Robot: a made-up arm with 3 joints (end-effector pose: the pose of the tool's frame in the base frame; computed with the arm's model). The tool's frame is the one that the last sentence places.
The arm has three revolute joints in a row. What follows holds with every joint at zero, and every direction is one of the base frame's.
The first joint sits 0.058 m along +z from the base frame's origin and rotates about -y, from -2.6 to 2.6 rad.
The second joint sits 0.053 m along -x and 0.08 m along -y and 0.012 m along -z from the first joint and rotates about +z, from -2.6 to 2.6 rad.
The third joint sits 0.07 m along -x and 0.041 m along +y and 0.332 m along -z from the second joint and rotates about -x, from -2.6 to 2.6 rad.
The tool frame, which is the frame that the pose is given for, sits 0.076 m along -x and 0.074 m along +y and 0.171 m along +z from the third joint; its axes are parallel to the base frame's.
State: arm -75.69 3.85 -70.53
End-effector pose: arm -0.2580 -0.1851 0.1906 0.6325 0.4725 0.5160 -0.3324
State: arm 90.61 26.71 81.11
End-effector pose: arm 0.3937 0.0521 -0.2208 0.4132 -0.5697 -0.6311 -0.3263
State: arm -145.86 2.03 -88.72
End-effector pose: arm 0.0115 -0.2134 0.3874 0.1980 0.2173 0.6870 -0.6645
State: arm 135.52 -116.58 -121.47
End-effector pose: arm 0.3421 0.1148 0.2408 0.5897 -0.5585 0.5187 -0.2670
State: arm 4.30 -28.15 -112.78
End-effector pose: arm -0.2239 -0.1392 -0.3018 0.5289 0.8123 -0.2225 -0.1042
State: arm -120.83 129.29 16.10
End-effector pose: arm -0.1289 -0.2940 0.2328 0.3194 0.7485 0.3062 0.4939
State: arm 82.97 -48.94 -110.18
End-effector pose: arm 0.2994 -0.0652 -0.2391 0.1652 0.7162 -0.5995 0.3168
